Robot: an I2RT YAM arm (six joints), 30 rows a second.
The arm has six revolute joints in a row. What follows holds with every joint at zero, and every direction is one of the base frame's. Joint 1 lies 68 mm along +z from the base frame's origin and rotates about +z. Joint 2 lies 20 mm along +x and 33.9 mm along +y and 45.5 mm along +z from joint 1 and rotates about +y. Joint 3 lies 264 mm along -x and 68.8 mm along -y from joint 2 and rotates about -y. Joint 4 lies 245 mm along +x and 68.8 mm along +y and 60 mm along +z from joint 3 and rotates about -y. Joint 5 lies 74 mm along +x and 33.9 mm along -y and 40.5 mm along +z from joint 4 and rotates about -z. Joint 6 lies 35.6 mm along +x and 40.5 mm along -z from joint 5 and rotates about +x. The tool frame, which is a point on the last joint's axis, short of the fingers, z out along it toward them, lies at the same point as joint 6; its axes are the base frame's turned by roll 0, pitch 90 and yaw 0 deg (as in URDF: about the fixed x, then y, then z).
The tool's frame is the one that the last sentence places.
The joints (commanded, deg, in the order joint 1, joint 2, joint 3, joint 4, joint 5, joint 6), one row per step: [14.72 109.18 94.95 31.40 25.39 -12.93]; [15.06 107.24 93.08 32.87 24.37 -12.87]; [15.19 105.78 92.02 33.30 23.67 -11.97]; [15.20 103.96 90.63 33.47 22.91 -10.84]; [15.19 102.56 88.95 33.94 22.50 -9.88]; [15.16 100.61 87.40 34.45 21.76 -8.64]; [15.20 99.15 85.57 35.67 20.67 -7.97]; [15.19 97.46 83.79 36.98 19.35 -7.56]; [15.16 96.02 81.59 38.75 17.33 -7.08]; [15.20 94.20 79.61 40.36 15.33 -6.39]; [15.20 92.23 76.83 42.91 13.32 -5.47]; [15.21 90.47 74.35 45.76 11.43 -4.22]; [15.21 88.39 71.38 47.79 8.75 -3.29]
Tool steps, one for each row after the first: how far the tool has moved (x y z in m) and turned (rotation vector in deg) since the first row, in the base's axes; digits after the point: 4 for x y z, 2 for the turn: [-0.0096 0.0009 0.0059 0.15 -1.58 1.33]; [-0.0164 0.0005 0.0111 0.99 -2.60 2.38]; [-0.0246 -0.0012 0.0162 1.97 -3.43 3.44]; [-0.0307 -0.0027 0.0169 2.79 -3.81 4.10]; [-0.0397 -0.0050 0.0221 3.93 -4.94 5.16]; [-0.0467 -0.0059 0.0232 4.40 -5.92 6.46]; [-0.0549 -0.0074 0.0261 4.60 -7.23 7.86]; [-0.0619 -0.0083 0.0254 4.56 -8.37 9.91]; [-0.0712 -0.0093 0.0281 4.77 -9.96 12.09]; [-0.0815 -0.0108 0.0281 5.18 -11.83 14.33]; [-0.0914 -0.0123 0.0288 5.92 -14.10 16.61]; [-0.1021 -0.0135 0.0269 5.87 -15.33 19.48]
